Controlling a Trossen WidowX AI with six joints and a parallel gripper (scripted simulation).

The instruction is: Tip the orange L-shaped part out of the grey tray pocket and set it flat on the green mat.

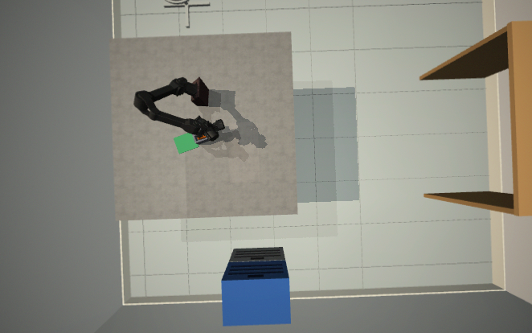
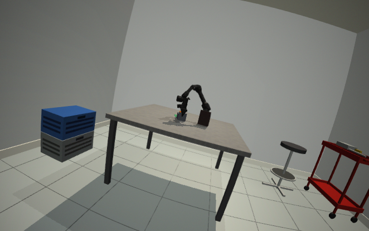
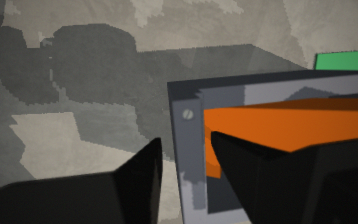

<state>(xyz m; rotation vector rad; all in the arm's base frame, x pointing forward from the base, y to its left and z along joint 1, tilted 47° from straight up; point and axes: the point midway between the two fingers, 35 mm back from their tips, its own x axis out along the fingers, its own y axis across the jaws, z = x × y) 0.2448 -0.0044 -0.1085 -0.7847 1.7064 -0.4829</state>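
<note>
Right now my gripper tip is 40 mm to the left of the orange L-shaped part. Also, from my gripper tip: green mat: 50 mm ahead, 220 mm to the right, 60 mm below.
</note>
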